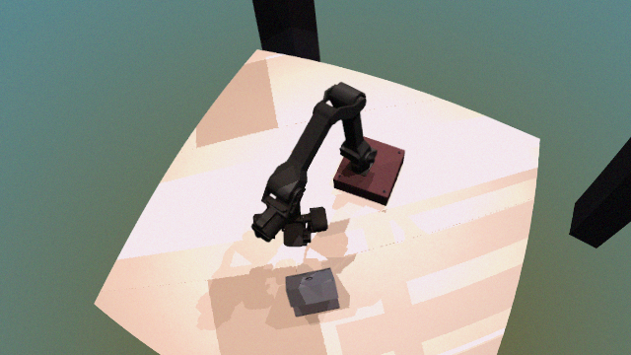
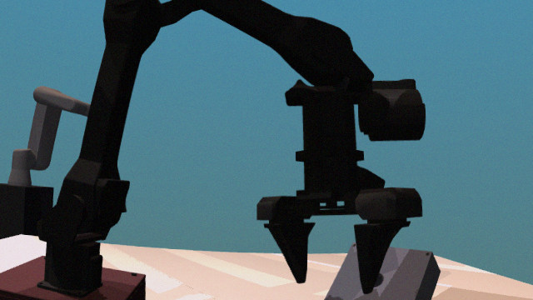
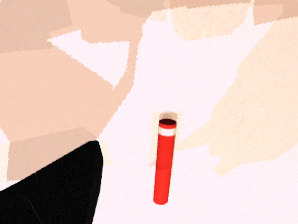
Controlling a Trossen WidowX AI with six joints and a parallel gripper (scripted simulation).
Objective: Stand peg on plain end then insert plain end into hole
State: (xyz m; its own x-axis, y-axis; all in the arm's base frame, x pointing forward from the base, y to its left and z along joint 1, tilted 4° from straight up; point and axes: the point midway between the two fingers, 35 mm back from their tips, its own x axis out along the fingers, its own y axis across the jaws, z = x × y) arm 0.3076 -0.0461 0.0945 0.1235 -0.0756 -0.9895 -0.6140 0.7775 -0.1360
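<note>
Right now my gripper tip is 5 cm past the red peg, 2 cm to the left of it and 9 cm above it. From my gripper tip the other things lie so: grey sloped panel: 10 cm ahead, 12 cm to the left, 4 cm below.
</note>
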